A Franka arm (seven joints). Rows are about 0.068 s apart.
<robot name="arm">
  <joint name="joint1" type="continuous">
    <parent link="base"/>
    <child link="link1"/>
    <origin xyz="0 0 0.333"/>
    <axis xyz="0 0 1"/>
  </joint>
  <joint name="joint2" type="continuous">
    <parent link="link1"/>
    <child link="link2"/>
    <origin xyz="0 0 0"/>
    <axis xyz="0 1 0"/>
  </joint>
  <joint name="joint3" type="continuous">
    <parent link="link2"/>
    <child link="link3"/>
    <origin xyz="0 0 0.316"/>
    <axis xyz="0 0 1"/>
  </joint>
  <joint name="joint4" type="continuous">
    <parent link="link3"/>
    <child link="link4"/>
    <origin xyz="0.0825 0 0"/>
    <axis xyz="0 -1 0"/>
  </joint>
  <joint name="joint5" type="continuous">
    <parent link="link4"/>
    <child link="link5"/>
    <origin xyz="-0.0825 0 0.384"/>
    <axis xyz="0 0 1"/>
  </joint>
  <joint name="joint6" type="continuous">
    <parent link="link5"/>
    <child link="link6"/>
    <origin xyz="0 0 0"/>
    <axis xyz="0 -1 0"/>
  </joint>
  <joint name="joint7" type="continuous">
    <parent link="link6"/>
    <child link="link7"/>
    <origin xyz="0.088 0 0"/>
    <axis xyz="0 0 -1"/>
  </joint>
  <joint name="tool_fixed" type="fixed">
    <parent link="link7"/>
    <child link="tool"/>
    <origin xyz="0 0 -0.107" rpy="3.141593 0 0"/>
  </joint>
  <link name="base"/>
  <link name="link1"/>
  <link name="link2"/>
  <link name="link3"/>
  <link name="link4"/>
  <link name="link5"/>
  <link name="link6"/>
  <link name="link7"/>
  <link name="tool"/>
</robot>
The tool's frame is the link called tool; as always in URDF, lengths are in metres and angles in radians. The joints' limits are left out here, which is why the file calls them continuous.
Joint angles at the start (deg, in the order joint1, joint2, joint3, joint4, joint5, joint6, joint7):
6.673, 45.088, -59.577, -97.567, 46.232, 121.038, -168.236
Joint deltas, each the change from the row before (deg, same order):
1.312, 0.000, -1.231, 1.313, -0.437, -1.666, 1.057
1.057, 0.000, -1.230, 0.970, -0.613, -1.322, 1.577
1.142, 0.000, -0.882, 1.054, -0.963, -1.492, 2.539
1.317, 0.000, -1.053, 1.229, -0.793, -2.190, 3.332
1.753, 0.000, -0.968, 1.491, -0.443, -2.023, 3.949
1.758, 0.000, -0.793, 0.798, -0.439, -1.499, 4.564
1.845, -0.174, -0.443, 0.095, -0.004, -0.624, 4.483
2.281, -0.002, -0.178, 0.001, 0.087, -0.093, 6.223
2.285, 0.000, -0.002, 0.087, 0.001, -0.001, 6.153
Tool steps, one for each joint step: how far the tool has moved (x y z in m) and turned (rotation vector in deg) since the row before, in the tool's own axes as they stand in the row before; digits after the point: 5 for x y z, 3 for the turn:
0.00420, 0.01245, -0.01261, 0.084, -0.083, -0.478
0.00234, 0.00763, -0.01132, 0.368, -0.282, 0.435
0.00552, 0.01040, -0.00955, 0.663, -0.022, 0.889
0.00772, 0.01133, -0.01086, 0.680, 0.402, 1.623
0.01280, 0.01678, -0.01250, 0.227, 0.220, 1.750
0.01374, 0.01281, -0.00803, 0.437, 0.207, 2.691
0.01562, 0.01087, -0.00427, -0.051, 0.268, 2.897
0.02183, 0.01362, -0.00159, -0.151, 0.079, 4.099
0.02455, 0.01230, -0.00115, -0.152, 0.057, 3.818

